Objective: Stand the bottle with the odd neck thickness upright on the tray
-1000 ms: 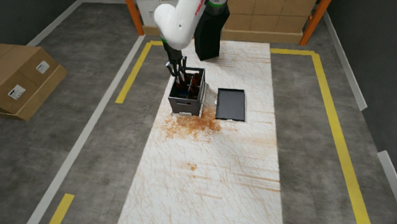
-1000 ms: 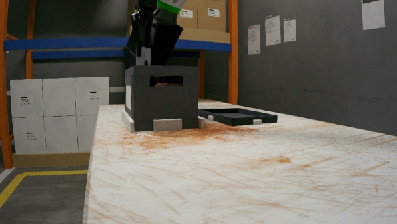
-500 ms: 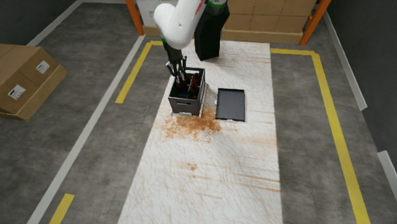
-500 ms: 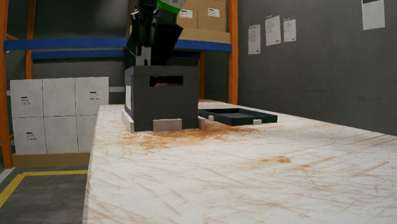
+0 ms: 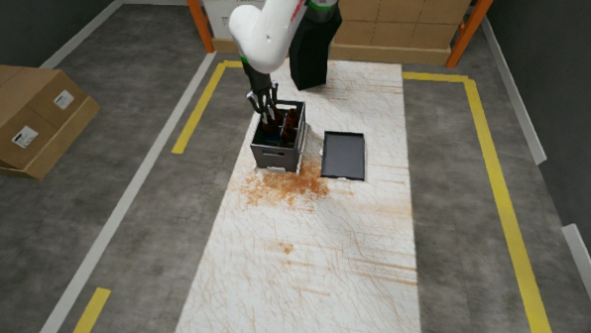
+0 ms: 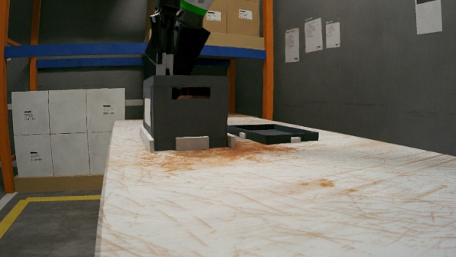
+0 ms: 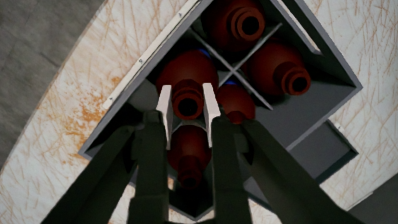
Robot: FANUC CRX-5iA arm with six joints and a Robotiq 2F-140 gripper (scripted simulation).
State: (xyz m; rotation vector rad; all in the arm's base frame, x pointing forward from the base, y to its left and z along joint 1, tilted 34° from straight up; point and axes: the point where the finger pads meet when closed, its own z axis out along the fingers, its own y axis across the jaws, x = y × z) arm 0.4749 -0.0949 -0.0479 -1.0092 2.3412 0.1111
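The grey crate lies 10 mm behind my hand, 40 mm to the left of it and 130 mm below it. From my hand the other things lie so: dark tray 20 mm behind, 330 mm to the left, 200 mm below.
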